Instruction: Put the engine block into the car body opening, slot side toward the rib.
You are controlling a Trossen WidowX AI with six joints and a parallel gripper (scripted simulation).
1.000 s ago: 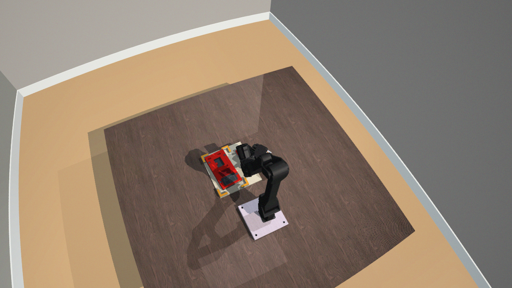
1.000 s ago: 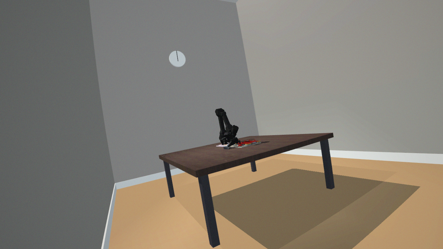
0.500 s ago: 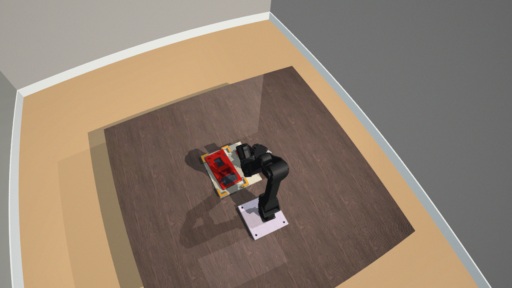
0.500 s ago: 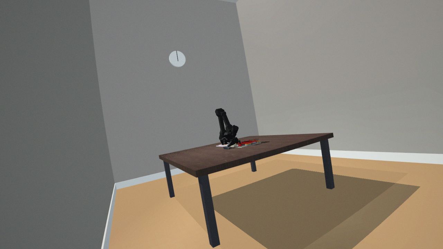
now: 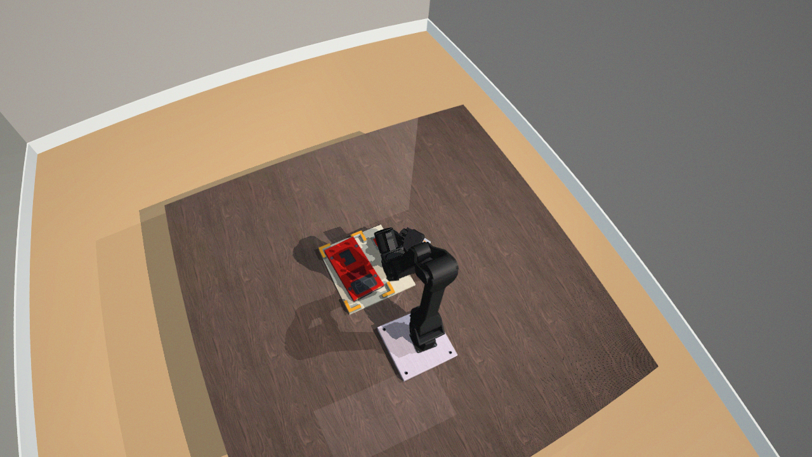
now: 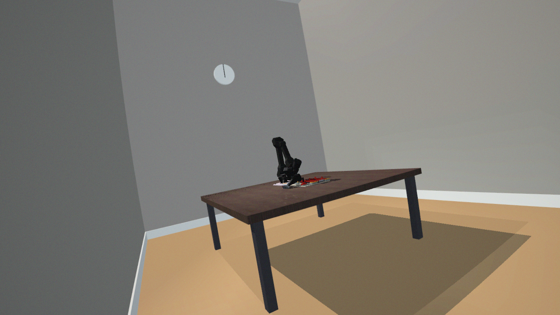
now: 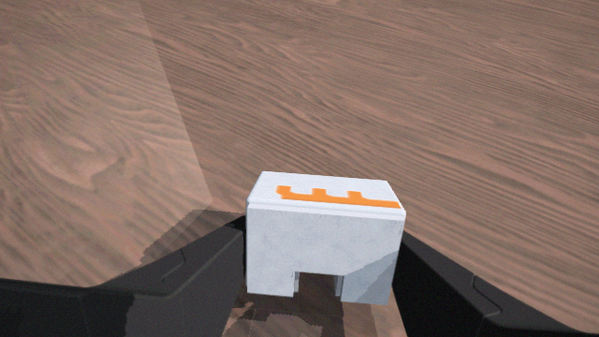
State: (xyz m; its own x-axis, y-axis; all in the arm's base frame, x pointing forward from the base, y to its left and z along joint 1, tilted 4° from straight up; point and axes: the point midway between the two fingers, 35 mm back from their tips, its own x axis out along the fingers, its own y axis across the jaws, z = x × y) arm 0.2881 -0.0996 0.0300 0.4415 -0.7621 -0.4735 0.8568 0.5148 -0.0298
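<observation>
The engine block lies 10 mm to the left of my gripper tip. The rest, counted from my gripper tip: dark post: 120 mm to the left, 70 mm ahead, 10 mm above.
</observation>
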